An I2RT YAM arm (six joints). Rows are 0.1 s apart.
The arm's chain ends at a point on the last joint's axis. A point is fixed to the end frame.
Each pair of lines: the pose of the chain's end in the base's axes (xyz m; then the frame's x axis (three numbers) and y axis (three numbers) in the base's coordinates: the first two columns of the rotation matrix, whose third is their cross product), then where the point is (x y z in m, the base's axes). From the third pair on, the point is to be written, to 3 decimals.
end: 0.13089, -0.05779, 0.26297, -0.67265, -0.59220, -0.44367, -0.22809, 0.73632, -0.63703
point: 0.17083 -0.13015 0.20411
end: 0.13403, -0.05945, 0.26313, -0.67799, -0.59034, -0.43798, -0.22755, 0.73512, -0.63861
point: 0.17329 -0.13224 0.20434
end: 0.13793, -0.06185, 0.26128, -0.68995, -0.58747, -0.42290, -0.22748, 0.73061, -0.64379
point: 0.176 -0.136 0.203
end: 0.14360, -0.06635, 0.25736, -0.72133, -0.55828, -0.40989, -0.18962, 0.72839, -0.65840
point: 0.177 -0.143 0.200
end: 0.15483, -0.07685, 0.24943, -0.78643, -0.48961, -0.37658, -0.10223, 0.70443, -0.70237
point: 0.178 -0.161 0.197
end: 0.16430, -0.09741, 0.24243, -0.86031, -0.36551, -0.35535, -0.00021, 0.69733, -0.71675
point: 0.173 -0.185 0.192
